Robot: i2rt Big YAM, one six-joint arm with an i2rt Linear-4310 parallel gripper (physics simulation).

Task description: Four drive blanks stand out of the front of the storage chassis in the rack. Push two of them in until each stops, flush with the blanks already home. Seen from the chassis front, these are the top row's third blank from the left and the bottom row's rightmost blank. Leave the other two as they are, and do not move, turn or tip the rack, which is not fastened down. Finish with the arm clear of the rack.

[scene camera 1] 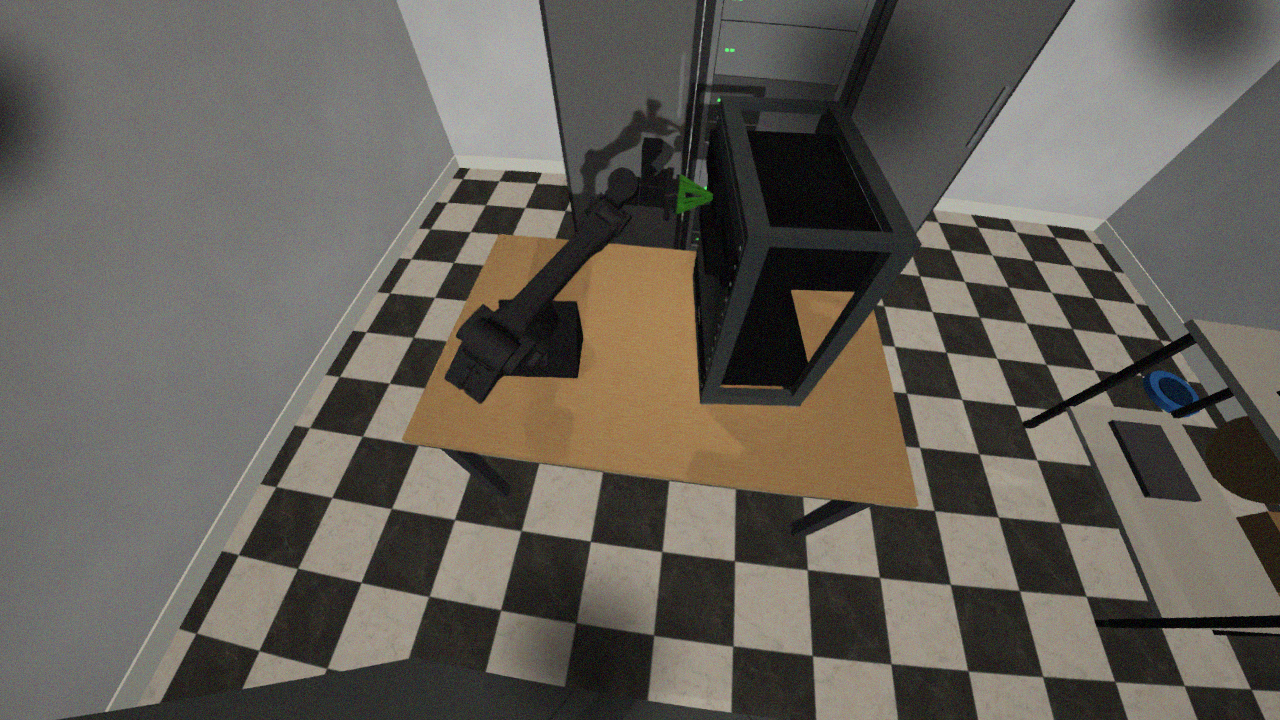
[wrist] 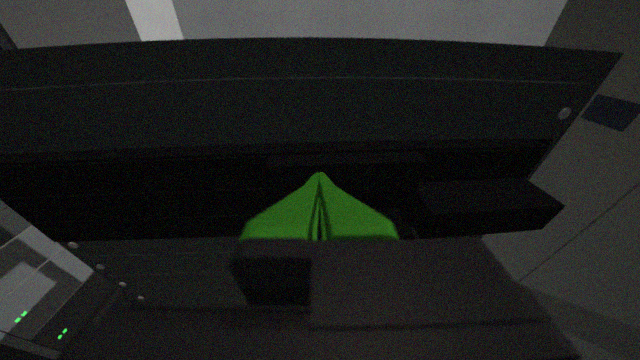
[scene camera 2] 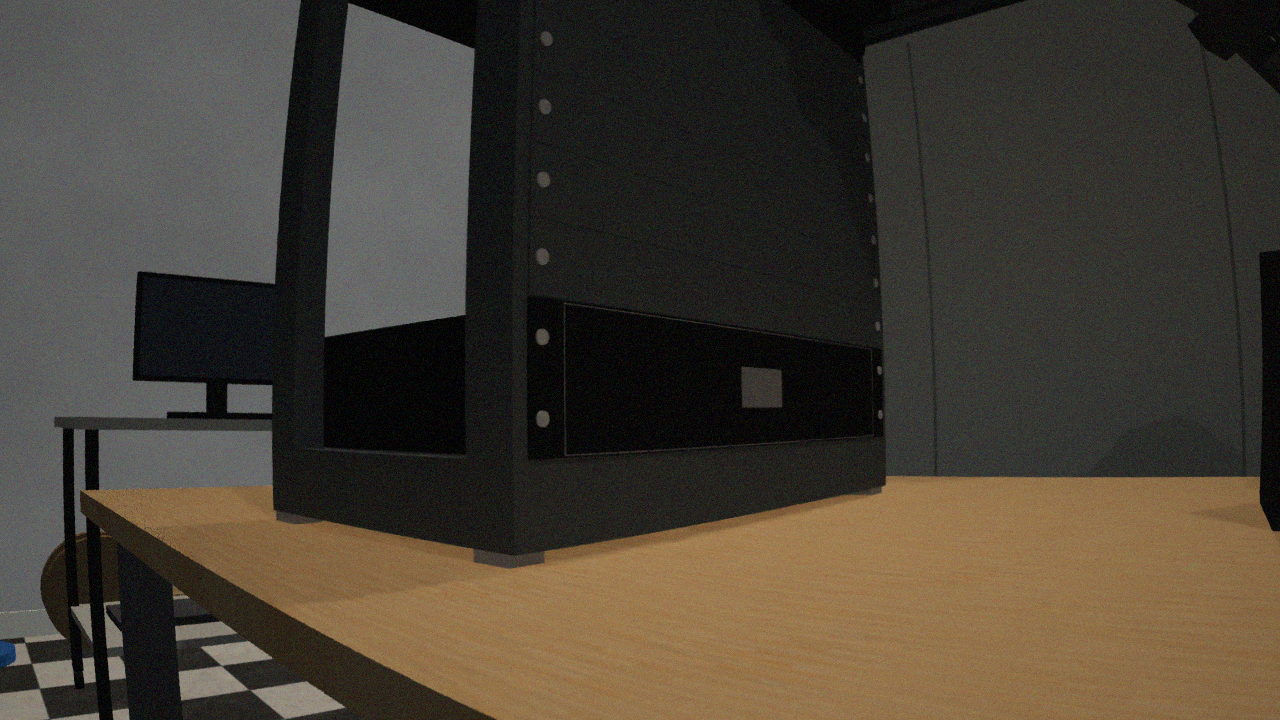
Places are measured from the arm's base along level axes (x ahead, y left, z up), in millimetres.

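Pixels of known places: gripper, fingertip midpoint: (scene camera 1: 712, 197) (wrist: 319, 180).
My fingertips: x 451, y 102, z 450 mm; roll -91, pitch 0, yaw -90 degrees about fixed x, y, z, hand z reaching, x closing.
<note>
For each thing: its top centre in the pictures, then the offset to it from my fingertips. "*": a spot on its surface instead. Level surfaces: height alone.
- dark blank, middle of its top: (wrist: 336, 128) 61 mm ahead, 16 mm right, 12 mm up
- wooden table, its level: 533 mm down
- black unit with a pale label, surface spot: (scene camera 2: 760, 386) * 25 mm ahead, 40 mm left, 429 mm down
The rack (scene camera 1: 827, 238) (scene camera 2: 496, 268) stands upright on the table, its front toward the arm. In the wrist view the black chassis front (wrist: 125, 200) is very dark. My green-fingered gripper (scene camera 1: 709, 195) (wrist: 319, 180) is shut and empty, its tips close at the chassis front; contact cannot be told. Just behind and above the tips, a dark blank (wrist: 345, 159) shows as a shallow ledge, and whether it is flush cannot be told. To the right, another blank (wrist: 492, 197) stands well out. My fingers and the gripper body hide much of the lower row, so the bottom-right blank cannot be made out.
A wooden table (scene camera 1: 626, 411) (scene camera 2: 984, 582) carries the rack and the arm base (scene camera 1: 554, 340). A black unit with a pale label (scene camera 2: 760, 386) sits low in the rack. A server cabinet (scene camera 1: 617, 80) stands behind the table. A side desk with a monitor (scene camera 2: 204, 326) stands beyond the rack.
</note>
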